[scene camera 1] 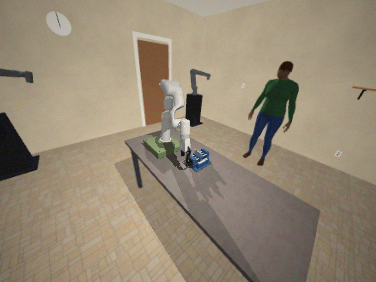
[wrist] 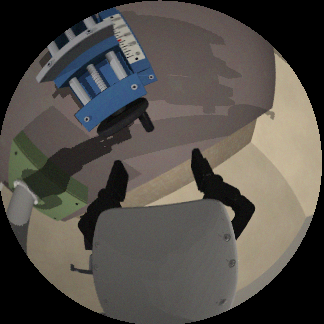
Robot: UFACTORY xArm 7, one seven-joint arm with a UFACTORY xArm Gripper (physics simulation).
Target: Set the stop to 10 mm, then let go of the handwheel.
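Places are measured from the arm's base along level axes (x ahead, y left, z up), in centimetres.
Where they show: gripper, between the fingertips: (scene camera 1: 185,157) (wrist: 156,162); arm's base, origin of its link: (scene camera 1: 165,139) (wrist: 25,191).
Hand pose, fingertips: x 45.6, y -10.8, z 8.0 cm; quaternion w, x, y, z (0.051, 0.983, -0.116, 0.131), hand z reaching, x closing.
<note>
Each offset is from my fingertips to the top centre of the thing. "*": to the spot under its first point. Level surfaces: height alone.
The blue stop unit {* dx +2.9, dy +15.1, dz -7.0 cm} (scene camera 1: 201,160) (wrist: 112,95) stands on the table. Its grey stop plate {* dx -0.9, dy +15.7, dz -2.1 cm} (wrist: 75,47) sits across the rods, away from the handwheel end. The white scale {* dx +4.8, dy +14.5, dz -8.2 cm} (wrist: 131,44) has a red mark beside the stop plate; its numbers are too small to read surely. The black handwheel {* dx -0.8, dy +5.9, dz -2.4 cm} (wrist: 122,118) is on the unit's near end in the wrist view, with its handle {dx +1.3, dy +2.5, dz -6.5 cm} (wrist: 146,122) sticking out toward the gripper. My gripper (wrist: 156,162) is open and empty, its fingers apart from the handwheel and handle. In the scene view the black fingers and handwheel are hard to tell apart.
The green base block (scene camera 1: 159,147) (wrist: 70,192) carries the arm near the table's {dz -13.8 cm} (scene camera 1: 260,200) (wrist: 250,65) end, close to the blue unit. A person (scene camera 1: 277,100) stands beyond the table. Black pedestals (scene camera 1: 194,109) (scene camera 1: 12,145) with grey arms stand on the floor.
</note>
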